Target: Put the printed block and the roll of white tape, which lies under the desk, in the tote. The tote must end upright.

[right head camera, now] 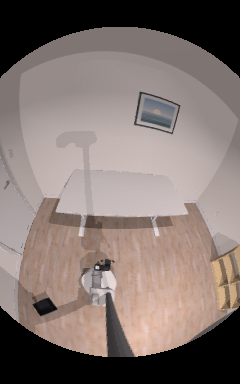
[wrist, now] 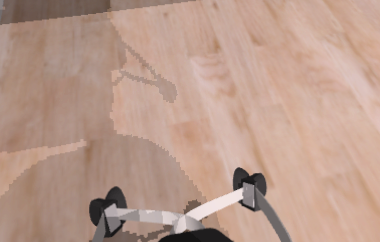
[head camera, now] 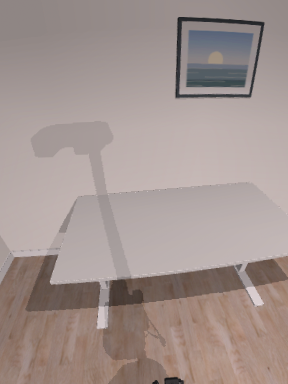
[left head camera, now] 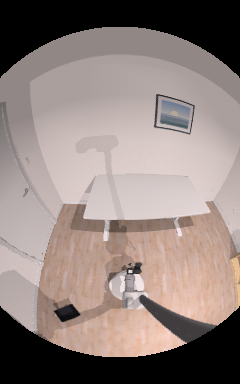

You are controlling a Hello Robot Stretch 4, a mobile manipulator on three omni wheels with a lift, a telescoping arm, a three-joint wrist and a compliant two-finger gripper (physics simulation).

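Places are measured from the robot's base along level axes (x left, y ahead, z down), in metres.
Where they show: gripper, between the fingertips: [wrist: 180,191] [left head camera: 134,263].
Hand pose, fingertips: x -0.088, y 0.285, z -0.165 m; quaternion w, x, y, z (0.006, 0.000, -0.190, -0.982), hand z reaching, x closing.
After its pixels a point has its place.
The white desk [head camera: 180,230] @(x -0.231, y 0.928, z -0.693 m) [left head camera: 145,197] @(x -0.162, y 0.921, z -0.693 m) [right head camera: 120,195] @(x -0.186, y 0.910, z -0.693 m) stands against the far wall; its top hides much of the floor beneath. The roll of white tape and the printed block do not show in the current views. A small black square thing [left head camera: 67,312] @(x 0.738, y -0.637, z 0.024 m) [right head camera: 45,306] @(x 0.736, y -0.636, z 0.024 m) lies on the floor at the lower left of both side head views; I cannot tell whether it is the tote. My gripper [wrist: 180,191] @(x -0.088, y 0.286, z -0.165 m) is open and empty, pointing down over the wood floor in front of the desk, its two fingertips wide apart in the wrist view.
The desk's left leg [head camera: 102,310] [left head camera: 106,231] and right leg [head camera: 250,287] [left head camera: 178,227] stand on the floor. A wooden shelf unit [right head camera: 217,280] @(x -2.095, y -0.511, z -0.052 m) stands at the right wall. A framed picture [head camera: 217,60] @(x -0.524, y 1.447, z -1.619 m) hangs above the desk. My robot's shadow falls across the desk and floor.
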